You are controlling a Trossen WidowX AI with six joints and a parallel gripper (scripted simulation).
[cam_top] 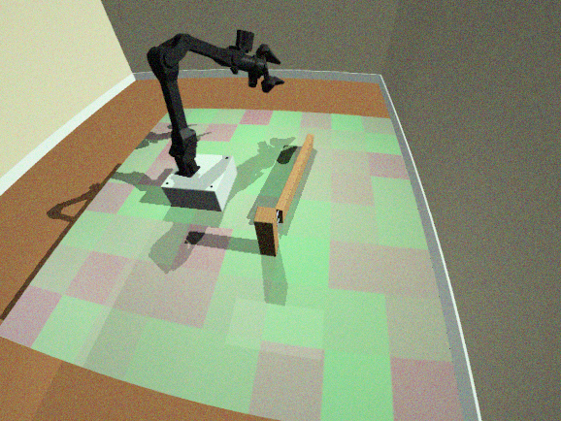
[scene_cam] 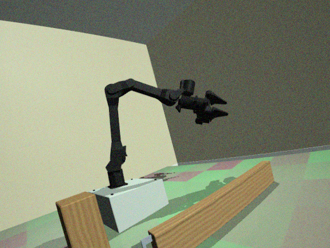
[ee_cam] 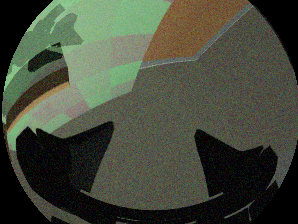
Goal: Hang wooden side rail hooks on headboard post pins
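Right now the wooden headboard post is 63 cm to the right of my gripper tip, 20 cm below it and 17 cm ahead of it.
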